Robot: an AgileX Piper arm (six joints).
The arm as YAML. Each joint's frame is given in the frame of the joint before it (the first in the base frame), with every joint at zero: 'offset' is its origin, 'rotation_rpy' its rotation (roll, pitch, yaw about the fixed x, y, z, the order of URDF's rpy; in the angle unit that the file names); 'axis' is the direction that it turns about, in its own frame. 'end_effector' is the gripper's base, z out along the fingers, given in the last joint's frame.
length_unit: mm
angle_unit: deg
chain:
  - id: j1
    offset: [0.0, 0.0, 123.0]
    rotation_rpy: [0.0, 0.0, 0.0]
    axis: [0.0, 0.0, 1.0]
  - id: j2
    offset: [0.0, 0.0, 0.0]
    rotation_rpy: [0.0, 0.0, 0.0]
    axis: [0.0, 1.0, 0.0]
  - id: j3
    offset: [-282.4, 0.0, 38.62]
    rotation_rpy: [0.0, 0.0, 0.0]
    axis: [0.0, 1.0, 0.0]
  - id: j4
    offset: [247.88, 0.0, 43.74]
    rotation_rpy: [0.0, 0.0, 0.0]
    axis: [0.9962, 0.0, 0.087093]
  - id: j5
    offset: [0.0, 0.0, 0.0]
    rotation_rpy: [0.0, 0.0, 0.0]
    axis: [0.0, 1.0, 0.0]
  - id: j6
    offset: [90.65, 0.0, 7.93]
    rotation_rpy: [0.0, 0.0, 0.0]
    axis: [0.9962, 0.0, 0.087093]
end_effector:
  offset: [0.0, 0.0, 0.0]
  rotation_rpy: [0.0, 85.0, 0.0]
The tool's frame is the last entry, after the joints.
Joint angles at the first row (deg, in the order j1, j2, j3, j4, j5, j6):
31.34, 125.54, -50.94, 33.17, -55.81, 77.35
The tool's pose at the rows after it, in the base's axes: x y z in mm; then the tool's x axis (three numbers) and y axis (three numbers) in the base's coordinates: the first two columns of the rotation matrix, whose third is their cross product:
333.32 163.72 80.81 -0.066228 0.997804 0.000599 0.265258 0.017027 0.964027
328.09 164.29 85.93 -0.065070 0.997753 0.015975 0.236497 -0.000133 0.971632
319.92 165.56 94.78 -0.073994 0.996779 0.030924 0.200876 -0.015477 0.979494
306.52 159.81 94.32 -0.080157 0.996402 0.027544 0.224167 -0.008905 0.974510
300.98 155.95 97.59 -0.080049 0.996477 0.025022 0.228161 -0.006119 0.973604
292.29 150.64 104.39 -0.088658 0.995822 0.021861 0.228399 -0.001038 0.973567
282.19 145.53 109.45 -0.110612 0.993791 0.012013 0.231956 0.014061 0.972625
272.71 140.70 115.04 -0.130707 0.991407 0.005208 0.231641 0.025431 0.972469
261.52 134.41 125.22 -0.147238 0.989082 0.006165 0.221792 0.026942 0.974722
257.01 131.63 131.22 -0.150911 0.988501 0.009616 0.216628 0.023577 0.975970
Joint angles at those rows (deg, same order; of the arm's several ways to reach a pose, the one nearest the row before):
32.72, 124.10, -47.96, 33.17, -58.38, 79.47
33.40, 123.19, -46.70, 33.29, -60.50, 80.62
34.43, 121.41, -44.81, 33.23, -62.80, 81.65
34.89, 119.81, -41.25, 33.06, -63.08, 82.51
34.89, 118.43, -39.59, 33.06, -63.08, 82.51
34.89, 115.97, -37.01, 32.54, -63.08, 82.51
34.89, 113.62, -34.15, 31.23, -63.08, 82.51
34.89, 111.21, -31.51, 30.02, -63.08, 82.51
34.89, 107.54, -28.48, 29.05, -62.97, 82.51
34.89, 105.54, -27.33, 28.93, -62.51, 82.33

